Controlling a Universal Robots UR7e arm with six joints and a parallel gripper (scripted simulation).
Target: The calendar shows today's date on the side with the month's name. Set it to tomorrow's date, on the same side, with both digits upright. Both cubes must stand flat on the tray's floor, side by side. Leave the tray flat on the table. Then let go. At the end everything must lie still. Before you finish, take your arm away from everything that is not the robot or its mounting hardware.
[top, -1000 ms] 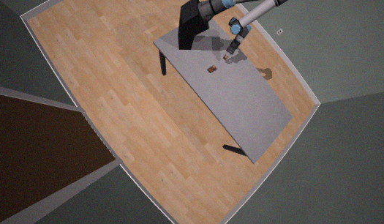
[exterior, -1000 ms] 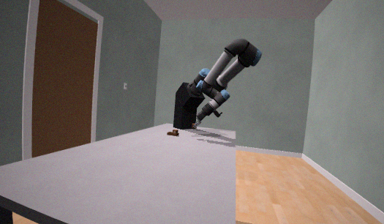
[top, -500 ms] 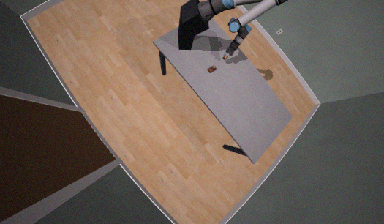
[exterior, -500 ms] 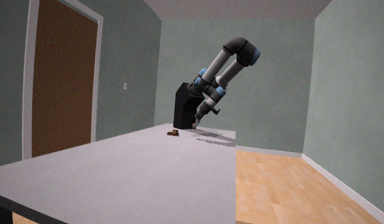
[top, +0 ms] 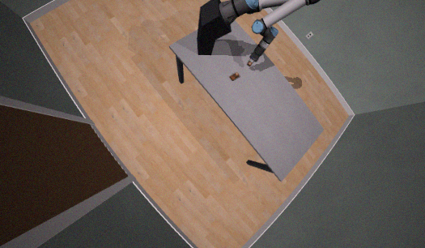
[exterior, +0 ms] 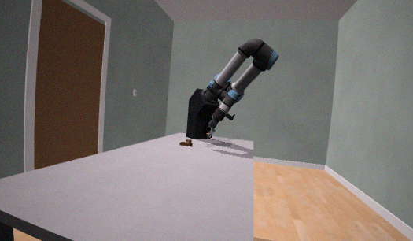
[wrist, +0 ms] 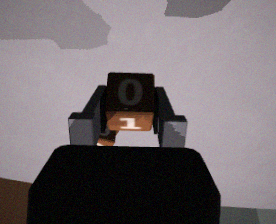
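The brown wooden cube lies 1 cm to the right of my hand and 1 cm below it. The rest, counted from my hand: calendar tray 16 cm to the right, 9 cm below, 1 cm ahead.
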